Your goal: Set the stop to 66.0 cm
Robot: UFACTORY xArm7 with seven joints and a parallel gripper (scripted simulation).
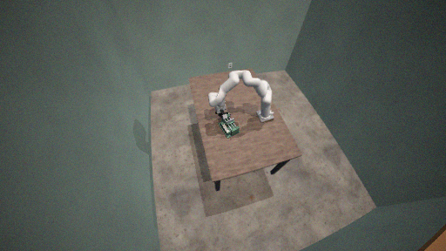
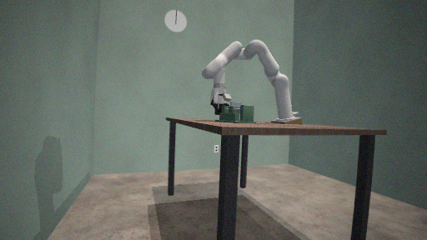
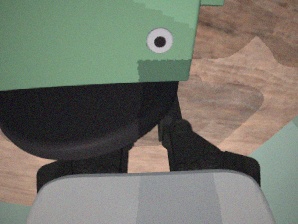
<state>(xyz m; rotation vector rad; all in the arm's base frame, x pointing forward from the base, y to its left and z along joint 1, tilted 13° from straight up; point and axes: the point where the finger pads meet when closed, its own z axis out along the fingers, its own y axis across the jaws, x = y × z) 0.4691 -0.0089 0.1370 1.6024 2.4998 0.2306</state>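
Right now the black handwheel is 2 cm behind my hand and 2 cm to the left of it. Round my hand: green stop fixture (8 cm behind, 12 cm to the left, 3 cm above).
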